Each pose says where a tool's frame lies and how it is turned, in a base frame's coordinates. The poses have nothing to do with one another.
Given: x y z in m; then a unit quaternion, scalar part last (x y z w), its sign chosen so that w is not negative.
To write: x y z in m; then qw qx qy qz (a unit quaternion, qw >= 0). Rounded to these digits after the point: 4 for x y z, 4 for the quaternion.
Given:
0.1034, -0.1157, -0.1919, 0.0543, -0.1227, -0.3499, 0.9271
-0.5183, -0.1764, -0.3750, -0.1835, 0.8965, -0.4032, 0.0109
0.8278, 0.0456, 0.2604, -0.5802, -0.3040, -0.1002, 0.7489
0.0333, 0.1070, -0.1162, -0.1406, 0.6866, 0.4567, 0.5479
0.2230, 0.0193, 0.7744, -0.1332, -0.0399, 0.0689, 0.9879
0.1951, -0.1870, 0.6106, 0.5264, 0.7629, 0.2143, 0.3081
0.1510, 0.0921, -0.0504, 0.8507, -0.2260, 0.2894, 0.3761
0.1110, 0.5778, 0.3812, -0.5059, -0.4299, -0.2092, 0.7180
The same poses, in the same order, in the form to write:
0.1034, -0.1157, -0.1919, 0.9271, 0.0543, -0.1227, -0.3499
-0.5183, -0.1764, -0.3750, 0.0109, -0.1835, 0.8965, -0.4032
0.8278, 0.0456, 0.2604, 0.7489, -0.5802, -0.3040, -0.1002
0.0333, 0.1070, -0.1162, 0.5479, -0.1406, 0.6866, 0.4567
0.2230, 0.0193, 0.7744, 0.9879, -0.1332, -0.0399, 0.0689
0.1951, -0.1870, 0.6106, 0.3081, 0.5264, 0.7629, 0.2143
0.1510, 0.0921, -0.0504, 0.3761, 0.8507, -0.2260, 0.2894
0.1110, 0.5778, 0.3812, 0.7180, -0.5059, -0.4299, -0.2092

